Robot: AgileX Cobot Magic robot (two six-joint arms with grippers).
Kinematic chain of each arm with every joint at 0, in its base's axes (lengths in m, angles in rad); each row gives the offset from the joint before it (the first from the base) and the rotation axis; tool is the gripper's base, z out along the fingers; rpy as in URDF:
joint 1: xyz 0 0 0.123 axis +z
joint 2: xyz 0 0 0 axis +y
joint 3: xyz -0.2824 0 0.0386 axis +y
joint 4: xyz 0.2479 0 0.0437 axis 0.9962 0 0.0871
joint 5: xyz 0 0 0 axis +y
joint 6: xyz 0.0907 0 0.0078 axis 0.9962 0 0.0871
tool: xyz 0 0 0 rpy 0 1.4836 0
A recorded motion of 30 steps. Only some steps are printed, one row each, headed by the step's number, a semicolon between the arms.
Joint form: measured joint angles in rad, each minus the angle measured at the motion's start. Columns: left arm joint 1, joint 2, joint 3, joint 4, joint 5, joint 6; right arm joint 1, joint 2, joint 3, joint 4, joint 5, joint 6.
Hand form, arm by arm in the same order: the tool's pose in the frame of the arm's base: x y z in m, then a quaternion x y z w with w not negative. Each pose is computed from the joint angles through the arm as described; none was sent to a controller.
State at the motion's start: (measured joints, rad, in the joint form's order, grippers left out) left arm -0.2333 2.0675 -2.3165 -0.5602 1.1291 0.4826; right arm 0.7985 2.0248 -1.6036 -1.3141 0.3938 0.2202
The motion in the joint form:
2: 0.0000 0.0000 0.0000 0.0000 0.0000 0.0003; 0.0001 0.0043 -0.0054 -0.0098 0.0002 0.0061
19: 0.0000 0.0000 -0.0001 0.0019 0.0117 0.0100; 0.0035 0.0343 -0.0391 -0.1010 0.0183 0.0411
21: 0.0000 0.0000 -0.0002 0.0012 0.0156 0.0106; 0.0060 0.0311 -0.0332 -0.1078 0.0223 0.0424
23: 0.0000 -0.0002 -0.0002 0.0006 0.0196 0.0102; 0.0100 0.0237 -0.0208 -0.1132 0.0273 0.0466
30: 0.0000 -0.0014 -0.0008 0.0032 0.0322 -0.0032; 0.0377 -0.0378 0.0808 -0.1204 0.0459 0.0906
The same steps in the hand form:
2: 0.4351 -0.1484 0.4033 0.29803 0.83795 -0.22855 0.39596; 0.3595 0.3204 0.2624 -0.60714 0.57148 -0.23180 0.50106
19: 0.4344 -0.1483 0.4025 0.30448 0.83809 -0.22646 0.39194; 0.3653 0.3256 0.2617 -0.60992 0.55271 -0.25700 0.50642
21: 0.4341 -0.1484 0.4024 0.30545 0.83836 -0.22693 0.39034; 0.3640 0.3255 0.2616 -0.61137 0.55099 -0.25955 0.50524
23: 0.4337 -0.1484 0.4023 0.30602 0.83878 -0.22754 0.38862; 0.3614 0.3250 0.2614 -0.61261 0.55057 -0.26091 0.50349
30: 0.4325 -0.1482 0.4022 0.30308 0.84220 -0.22955 0.38228; 0.3405 0.3195 0.2586 -0.61651 0.55978 -0.25193 0.49304

